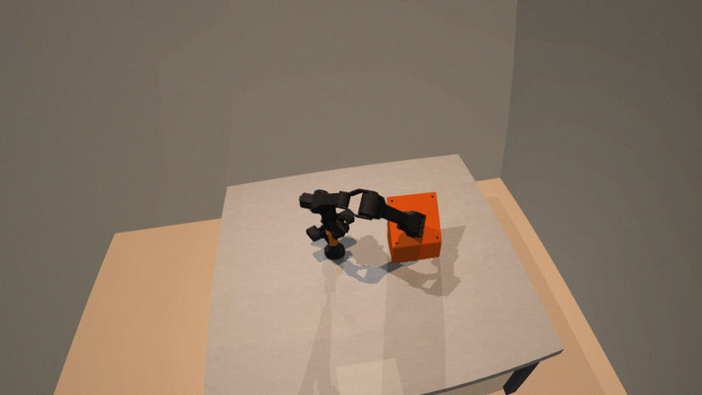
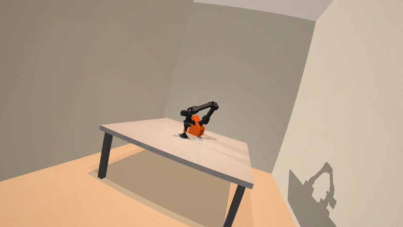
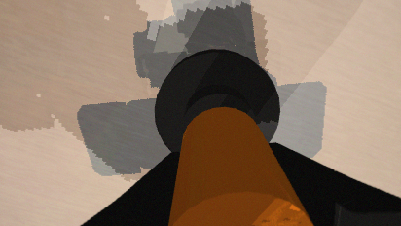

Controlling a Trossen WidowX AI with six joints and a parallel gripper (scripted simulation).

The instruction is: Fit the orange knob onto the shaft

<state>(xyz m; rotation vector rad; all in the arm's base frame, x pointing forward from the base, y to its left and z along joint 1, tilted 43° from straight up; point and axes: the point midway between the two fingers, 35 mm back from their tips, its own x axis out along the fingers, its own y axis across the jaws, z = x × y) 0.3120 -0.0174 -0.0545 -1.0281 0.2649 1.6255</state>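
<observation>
My gripper tip is now 2 cm below the orange knob. From my gripper tip the other things lie so: pedestal: 4 cm below.
</observation>
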